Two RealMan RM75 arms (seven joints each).
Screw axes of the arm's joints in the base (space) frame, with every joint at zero. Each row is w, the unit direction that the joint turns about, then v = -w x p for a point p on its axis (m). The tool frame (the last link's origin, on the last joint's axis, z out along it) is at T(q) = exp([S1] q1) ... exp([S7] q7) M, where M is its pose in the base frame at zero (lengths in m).
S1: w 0 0 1 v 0 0 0
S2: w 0 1 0 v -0.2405 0 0
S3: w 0 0 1 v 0 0 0
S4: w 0 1 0 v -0.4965 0 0
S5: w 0 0 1 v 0 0 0
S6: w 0 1 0 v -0.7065 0 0
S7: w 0 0 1 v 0 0 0
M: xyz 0 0 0.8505 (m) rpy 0 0 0 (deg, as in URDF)
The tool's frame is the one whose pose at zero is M.
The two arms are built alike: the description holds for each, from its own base.
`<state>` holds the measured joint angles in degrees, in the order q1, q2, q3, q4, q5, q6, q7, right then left.
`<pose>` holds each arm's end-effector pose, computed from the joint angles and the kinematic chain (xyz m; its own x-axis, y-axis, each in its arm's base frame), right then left.
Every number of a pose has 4 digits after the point.
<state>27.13 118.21 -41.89 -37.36 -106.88 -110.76 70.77 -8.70 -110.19 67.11 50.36 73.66 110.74 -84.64</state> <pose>0.2391 0.2793 0.0156 0.7340 -0.1786 -0.6552 -0.1948 -0.9796 0.0488 -0.2554 0.2266 0.0690 0.6148 0.2830 0.7361 0.2942 -0.9483 0.1189</pose>
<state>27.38 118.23 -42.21 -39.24 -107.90 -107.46 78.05 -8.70 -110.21 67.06 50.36 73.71 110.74 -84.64</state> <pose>0.2410 0.2889 0.0158 0.7390 -0.2810 -0.6123 -0.3005 -0.9509 0.0737 -0.2554 0.2266 0.0690 0.6149 0.2831 0.7360 0.2945 -0.9482 0.1186</pose>
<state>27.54 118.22 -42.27 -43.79 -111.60 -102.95 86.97 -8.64 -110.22 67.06 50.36 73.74 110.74 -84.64</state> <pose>0.2467 0.3025 0.0204 0.7565 -0.3869 -0.5273 -0.4244 -0.9039 0.0544 -0.2557 0.2263 0.0689 0.6148 0.2840 0.7358 0.2956 -0.9479 0.1189</pose>
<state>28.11 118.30 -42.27 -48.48 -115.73 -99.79 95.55 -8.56 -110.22 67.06 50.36 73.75 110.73 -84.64</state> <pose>0.2489 0.3150 0.0272 0.7546 -0.4759 -0.4518 -0.5240 -0.8514 0.0216 -0.2560 0.2259 0.0688 0.6145 0.2849 0.7357 0.2971 -0.9474 0.1188</pose>
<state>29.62 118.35 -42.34 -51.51 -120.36 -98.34 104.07 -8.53 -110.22 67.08 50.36 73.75 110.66 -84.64</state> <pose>0.2471 0.3250 0.0305 0.7304 -0.5684 -0.3789 -0.6101 -0.7922 0.0122 -0.2562 0.2259 0.0687 0.6145 0.2854 0.7355 0.2983 -0.9471 0.1183</pose>
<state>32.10 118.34 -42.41 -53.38 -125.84 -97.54 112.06 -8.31 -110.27 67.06 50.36 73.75 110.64 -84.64</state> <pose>0.2427 0.3355 0.0316 0.6982 -0.6508 -0.2982 -0.6824 -0.7310 -0.0023 -0.2569 0.2250 0.0685 0.6127 0.2877 0.7361 0.3022 -0.9459 0.1181</pose>
